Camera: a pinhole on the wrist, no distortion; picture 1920 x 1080 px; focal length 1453.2 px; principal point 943.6 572.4 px. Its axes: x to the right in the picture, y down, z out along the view. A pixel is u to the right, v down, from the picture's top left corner.
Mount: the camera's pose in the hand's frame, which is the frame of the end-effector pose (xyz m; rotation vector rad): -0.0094 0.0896 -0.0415 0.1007 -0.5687 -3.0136
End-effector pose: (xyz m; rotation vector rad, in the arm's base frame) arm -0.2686 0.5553 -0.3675 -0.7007 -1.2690 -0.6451
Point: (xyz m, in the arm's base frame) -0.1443 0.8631 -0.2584
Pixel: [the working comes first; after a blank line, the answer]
In the camera's frame: -0.1509 -0.0875 0.2618

106.3 86.6
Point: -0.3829 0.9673 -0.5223
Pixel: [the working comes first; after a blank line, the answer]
In the camera's frame: 0.1531 0.0438 0.4286

1462.5 720.7
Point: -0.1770 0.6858 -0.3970
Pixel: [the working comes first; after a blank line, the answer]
In the camera's frame: -0.0006 -0.0326 0.1002

934.2 99.6
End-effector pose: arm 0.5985 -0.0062 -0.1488 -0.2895 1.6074 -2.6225
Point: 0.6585 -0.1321 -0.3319
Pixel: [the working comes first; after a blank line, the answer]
In the camera's frame: 0.0406 -0.0914 0.1269

outside the picture
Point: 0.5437 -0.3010 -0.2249
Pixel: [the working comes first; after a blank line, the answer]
In the camera's frame: -0.1172 -0.0080 0.2728

319.3 529.8
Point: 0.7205 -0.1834 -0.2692
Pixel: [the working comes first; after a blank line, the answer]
In the camera's frame: 0.0844 -0.0304 0.1959

1569.9 347.1
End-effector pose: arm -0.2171 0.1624 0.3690 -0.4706 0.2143 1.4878
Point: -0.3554 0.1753 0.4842
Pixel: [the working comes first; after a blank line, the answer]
In the camera's frame: 0.0279 0.0346 0.1710

1181.0 866.1
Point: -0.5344 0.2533 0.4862
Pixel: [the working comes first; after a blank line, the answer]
In the camera's frame: -0.0442 -0.1042 0.2879

720.7 46.5
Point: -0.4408 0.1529 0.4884
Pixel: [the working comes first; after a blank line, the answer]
In the camera's frame: 0.0498 -0.0419 0.2096

1288.7 281.8
